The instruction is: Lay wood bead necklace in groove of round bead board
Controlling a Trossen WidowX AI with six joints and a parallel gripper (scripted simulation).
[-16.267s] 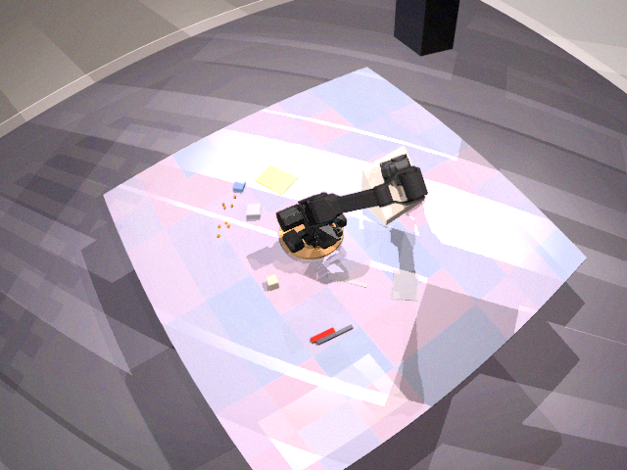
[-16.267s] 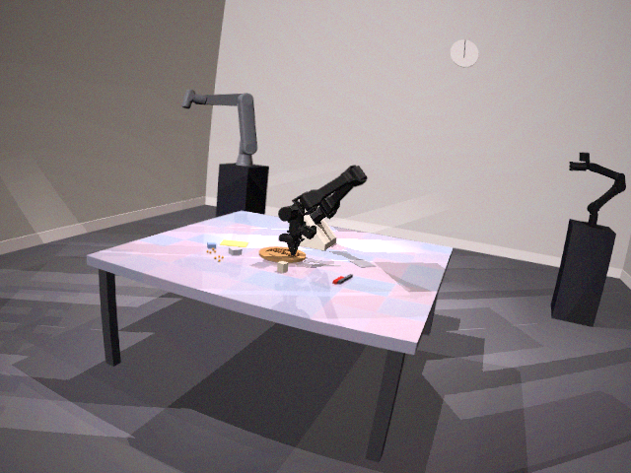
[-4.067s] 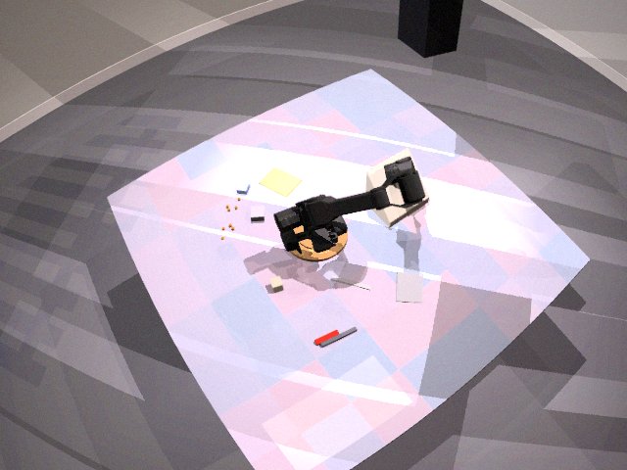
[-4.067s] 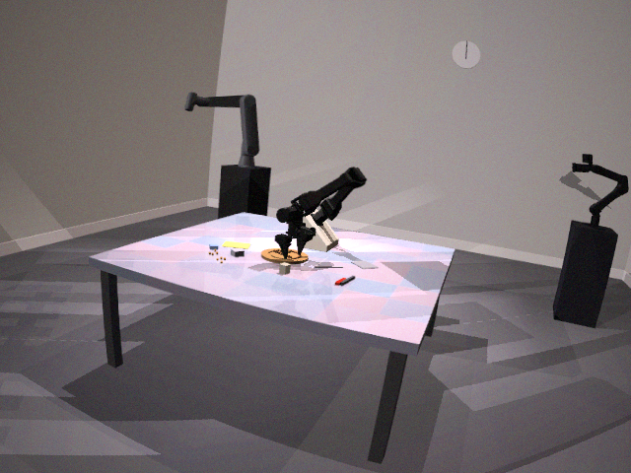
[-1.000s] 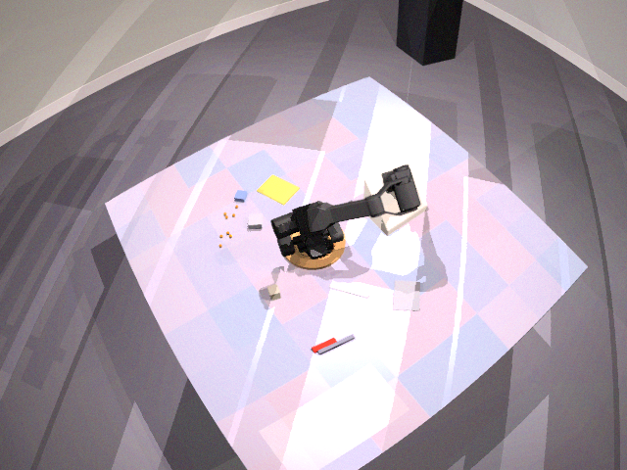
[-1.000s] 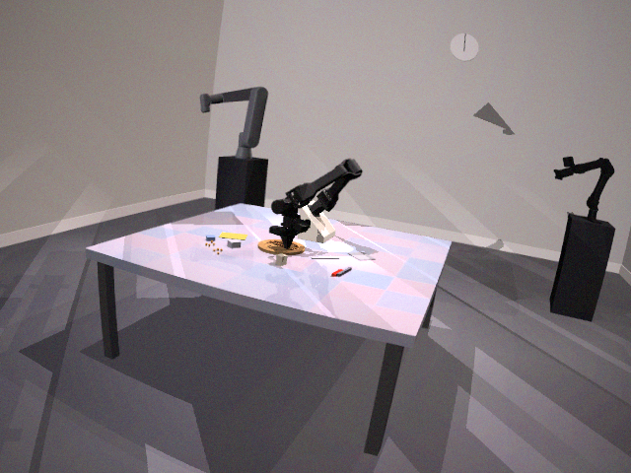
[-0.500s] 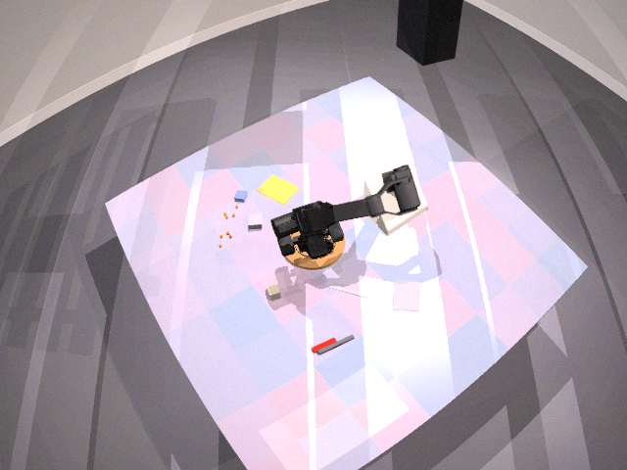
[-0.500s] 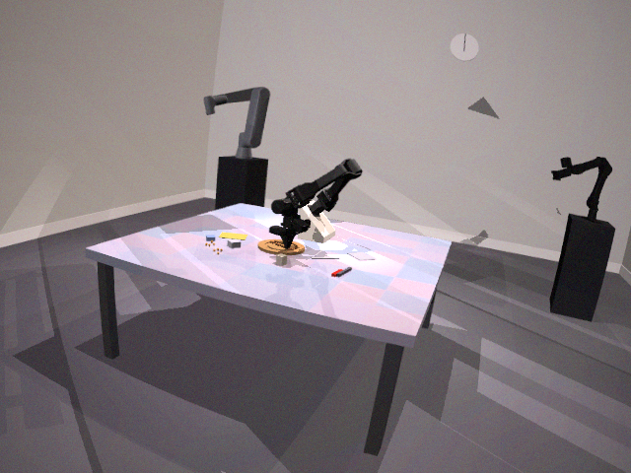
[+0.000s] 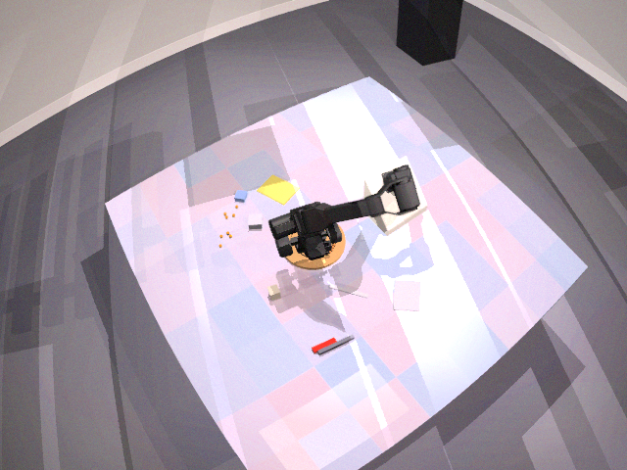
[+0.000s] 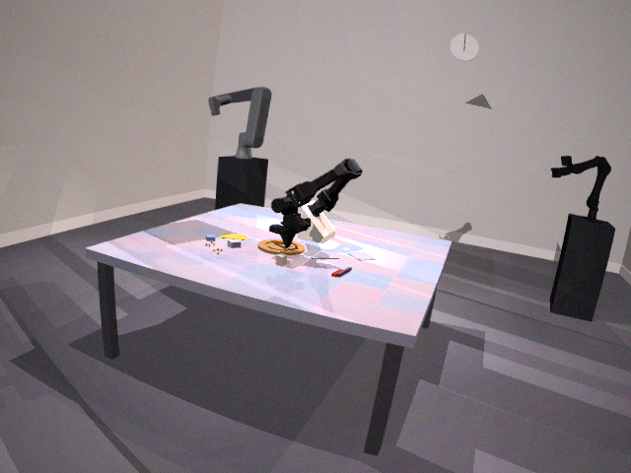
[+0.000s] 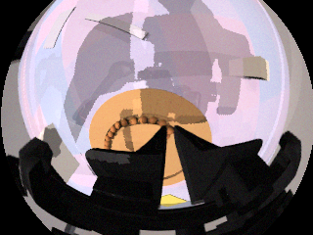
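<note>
Now: gripper tip 40 mm past the round bead board, 50 mm to the left of it and 10 mm above it. The rest, counted from my gripper tip: cream cube (150 mm ahead, 60 mm to the left, 10 mm below); white block (90 mm ahead, 210 mm to the right, 10 mm below); thin rod (50 mm behind, 150 mm to the left, 20 mm below).
</note>
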